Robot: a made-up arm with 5 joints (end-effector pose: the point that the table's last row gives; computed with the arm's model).
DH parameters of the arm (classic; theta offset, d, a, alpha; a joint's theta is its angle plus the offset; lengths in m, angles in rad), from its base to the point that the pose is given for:
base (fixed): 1.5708 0.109 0 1.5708
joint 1: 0 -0.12 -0.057 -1.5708
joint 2: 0 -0.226 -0.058 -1.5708
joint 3: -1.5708 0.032 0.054 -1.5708
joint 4: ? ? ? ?
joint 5: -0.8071 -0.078 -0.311 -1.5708
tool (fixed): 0 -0.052 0 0
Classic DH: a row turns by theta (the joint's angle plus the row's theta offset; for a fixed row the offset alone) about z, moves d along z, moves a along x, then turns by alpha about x.
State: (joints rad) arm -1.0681 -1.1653 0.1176 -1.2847 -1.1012
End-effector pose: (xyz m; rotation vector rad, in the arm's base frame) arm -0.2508 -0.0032 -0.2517 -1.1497 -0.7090 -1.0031
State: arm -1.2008 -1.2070 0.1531 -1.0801 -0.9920
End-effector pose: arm -0.2225 -0.0196 -0.2291 -1.2302 -0.7146 -1.0729
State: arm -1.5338 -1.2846 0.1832 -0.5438 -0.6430
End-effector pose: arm -0.1639 -0.0731 -0.1557 -1.3830 -0.8270 -1.1809
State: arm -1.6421 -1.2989 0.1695 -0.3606 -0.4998
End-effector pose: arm -0.1545 -0.0932 -0.1258 -1.4251 -0.8900 -1.1770
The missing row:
joint 4: 0.7637 0 0.1301 3.1416
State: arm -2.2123 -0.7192 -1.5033 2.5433 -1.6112
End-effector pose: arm 0.1663 -0.1559 0.1828 -0.2048 -2.7050 0.9656
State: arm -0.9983 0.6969 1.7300 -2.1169 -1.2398
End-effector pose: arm -0.1980 -0.4780 0.3471 -2.0349 -0.5616 1.9819
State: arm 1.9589 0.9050 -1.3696 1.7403 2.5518
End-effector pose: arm -0.4079 0.1952 0.1916 -2.8748 0.2431 -0.0901
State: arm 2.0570 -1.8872 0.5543 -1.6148 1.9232
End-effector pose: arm -0.0007 0.1169 -0.1008 -0.6437 -1.2886 -0.7875
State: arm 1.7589 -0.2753 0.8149 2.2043 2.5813
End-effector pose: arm -0.4371 0.4657 0.0437 0.9034 -0.0746 -0.2536
